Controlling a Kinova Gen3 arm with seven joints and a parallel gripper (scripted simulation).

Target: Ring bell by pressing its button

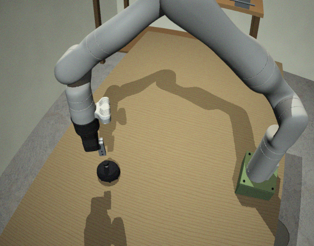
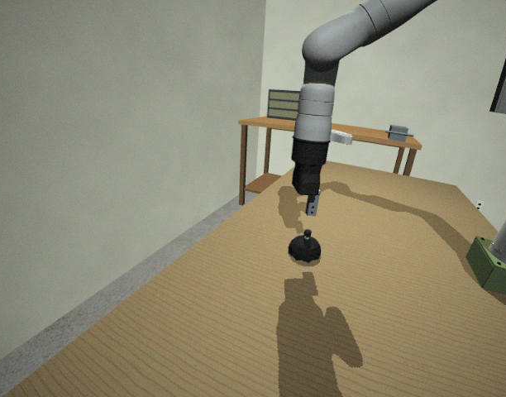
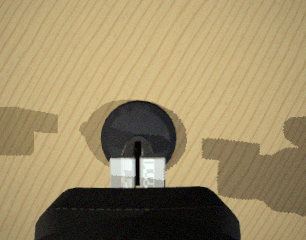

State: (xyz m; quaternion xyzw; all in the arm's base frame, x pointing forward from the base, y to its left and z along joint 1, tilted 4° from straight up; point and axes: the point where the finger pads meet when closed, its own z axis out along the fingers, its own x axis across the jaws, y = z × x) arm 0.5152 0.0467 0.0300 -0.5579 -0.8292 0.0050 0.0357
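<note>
The button is 80 mm below my hand. Round my hand: bell: 90 mm below.
</note>
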